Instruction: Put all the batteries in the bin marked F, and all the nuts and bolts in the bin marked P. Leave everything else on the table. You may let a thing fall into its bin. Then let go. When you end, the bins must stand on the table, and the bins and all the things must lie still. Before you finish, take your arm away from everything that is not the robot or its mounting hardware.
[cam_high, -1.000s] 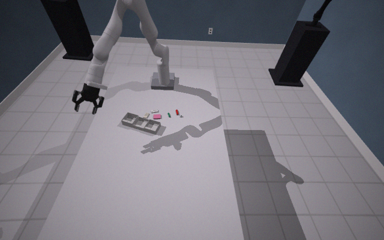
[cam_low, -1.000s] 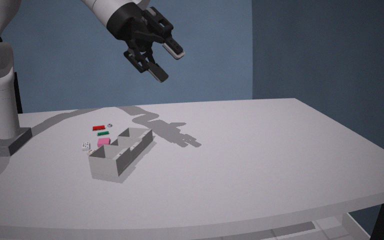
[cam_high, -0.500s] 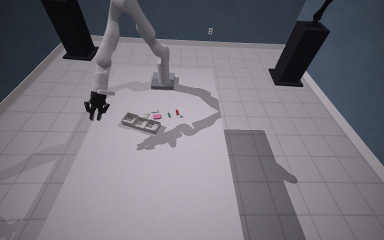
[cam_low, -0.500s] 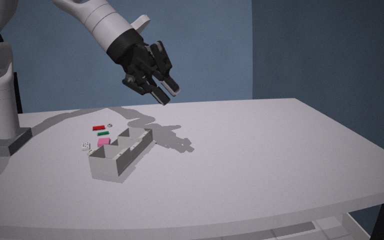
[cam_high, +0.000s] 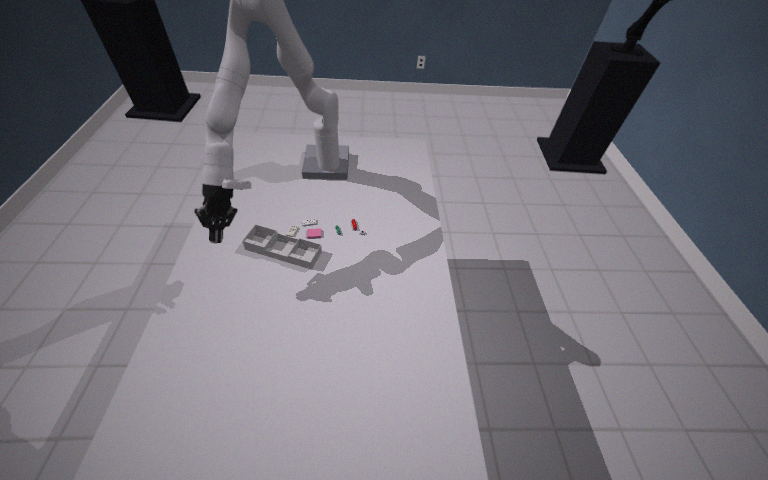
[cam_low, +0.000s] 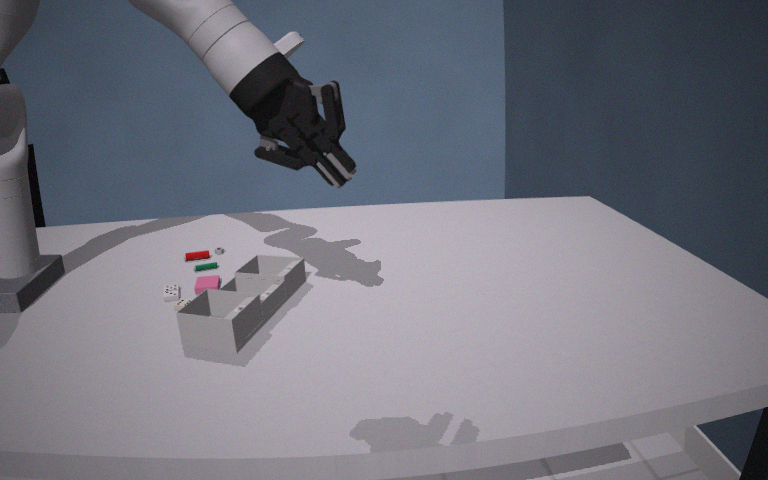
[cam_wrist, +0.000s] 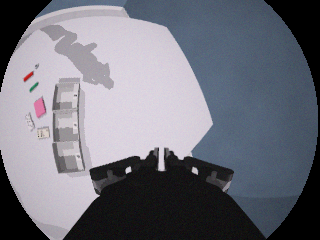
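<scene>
The grey three-part bin is 20 cm below my hand, 14 cm behind it and 12 cm to the left of it. From my hand the other things lie so: pink block (23 cm behind, 22 cm below, 21 cm to the left); green battery (30 cm to the left, 26 cm behind, 22 cm below); cream domino-like tile (24 cm behind, 22 cm below, 13 cm to the left).
</scene>
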